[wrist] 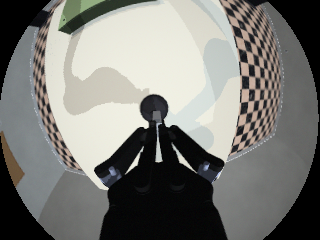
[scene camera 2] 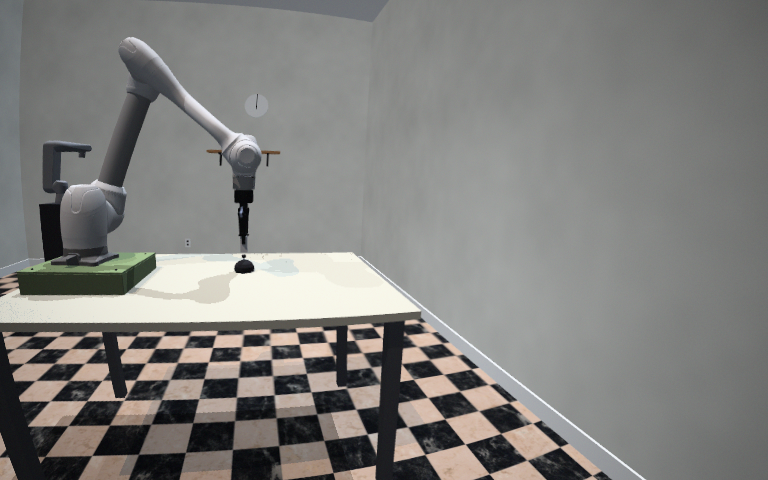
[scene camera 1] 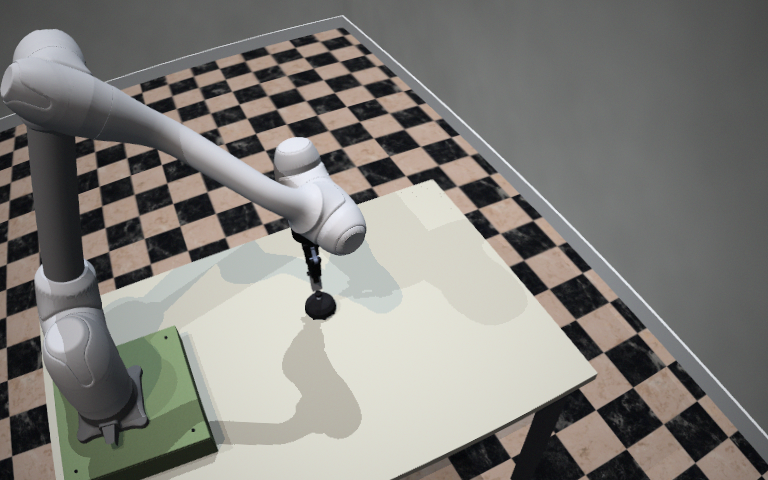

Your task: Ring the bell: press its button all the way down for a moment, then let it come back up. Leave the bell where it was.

I see my gripper (scene camera 1: 316,288) and a black dome bell (scene camera 1: 317,308).
My gripper also shows in the wrist view (wrist: 157,116).
